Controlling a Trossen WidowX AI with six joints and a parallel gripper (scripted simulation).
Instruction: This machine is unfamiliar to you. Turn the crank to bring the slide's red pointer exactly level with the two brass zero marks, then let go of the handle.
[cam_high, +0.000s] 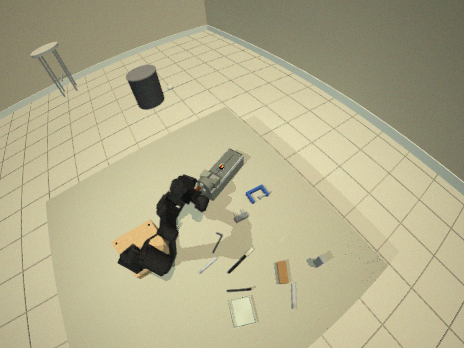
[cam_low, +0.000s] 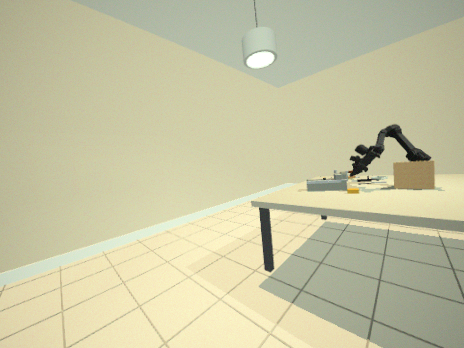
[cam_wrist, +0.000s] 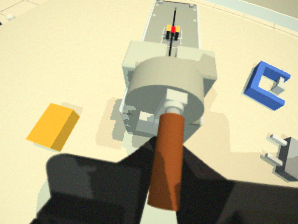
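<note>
Right now my gripper tip is 2 cm past the brown crank handle and 3 cm below it. The rest, counted from my gripper tip: red pointer (16 cm ahead, 4 cm to the left, 1 cm below); then grey clamp (8 cm ahead, 18 cm to the right, 8 cm below); then orange block (2 cm behind, 16 cm to the left, 8 cm below).
</note>
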